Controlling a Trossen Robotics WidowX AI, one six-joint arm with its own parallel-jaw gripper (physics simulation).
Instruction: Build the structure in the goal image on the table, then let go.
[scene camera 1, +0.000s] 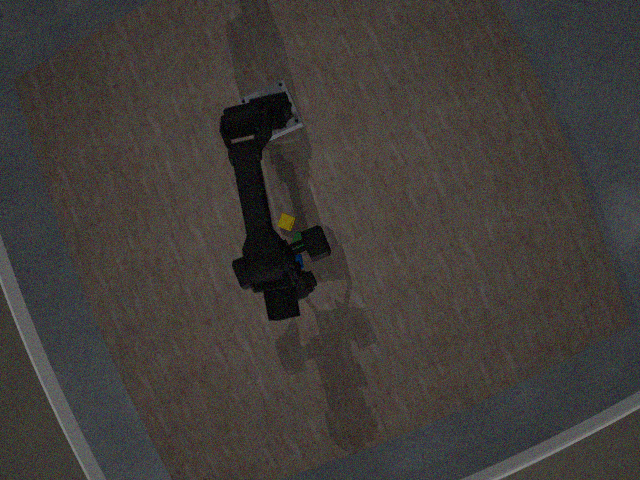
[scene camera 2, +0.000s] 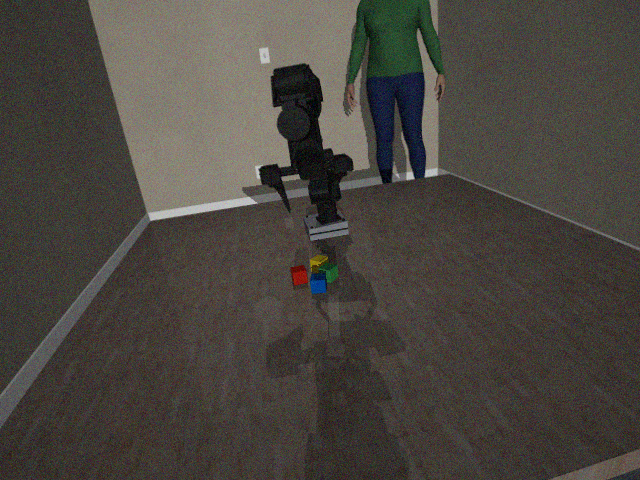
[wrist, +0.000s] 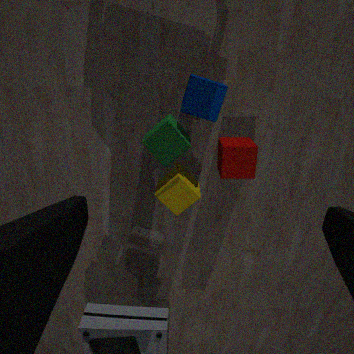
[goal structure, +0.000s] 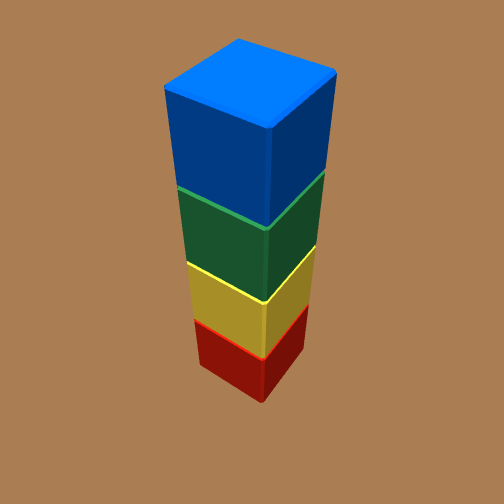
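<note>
Four cubes lie apart in a loose group on the wood-patterned surface. The yellow cube (scene camera 1: 286, 221) (scene camera 2: 318, 259) (wrist: 178, 196) is nearest the arm's base. The green cube (scene camera 1: 296, 237) (scene camera 2: 330, 272) (wrist: 166, 140) is beside it, between yellow and blue. The blue cube (scene camera 1: 299, 260) (scene camera 2: 318, 284) (wrist: 204, 98) is farthest from the base. The red cube (scene camera 2: 299, 275) (wrist: 237, 158) sits off to one side; the arm hides it in scene camera 1. My gripper (wrist: 208, 213) is wide open and empty, high above the cubes, which appear ahead of and between its fingertips in the wrist view.
The arm's light base plate (scene camera 1: 287, 132) (scene camera 2: 329, 233) (wrist: 125, 323) is near the yellow cube's side of the group. A person (scene camera 2: 395, 41) in a green top stands by the back wall. The arm's shadow falls across the surface and some cubes.
</note>
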